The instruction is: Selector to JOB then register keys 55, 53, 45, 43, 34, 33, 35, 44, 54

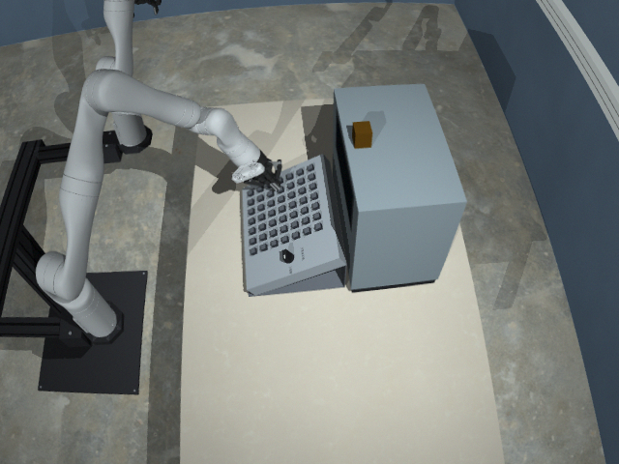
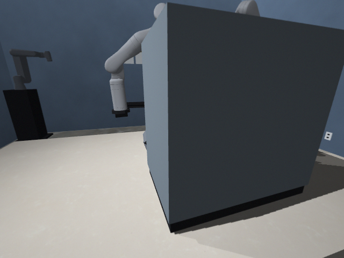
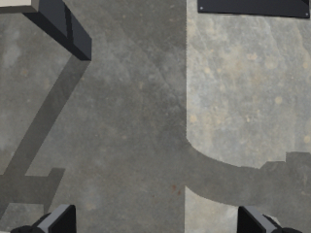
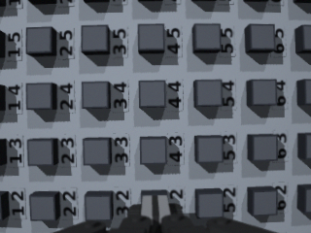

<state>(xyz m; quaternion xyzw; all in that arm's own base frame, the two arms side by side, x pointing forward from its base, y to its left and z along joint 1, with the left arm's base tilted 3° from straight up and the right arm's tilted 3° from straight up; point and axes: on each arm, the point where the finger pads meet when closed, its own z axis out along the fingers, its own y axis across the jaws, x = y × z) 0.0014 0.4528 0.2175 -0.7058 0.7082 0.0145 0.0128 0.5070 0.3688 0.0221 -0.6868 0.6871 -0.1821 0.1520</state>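
The sloped grey key panel is 110 mm to the right of my right hand, 70 mm below it and 50 mm ahead of it. The rest, counted from my right hand: black selector knob (230 mm to the right, 30 mm ahead, 20 mm below).
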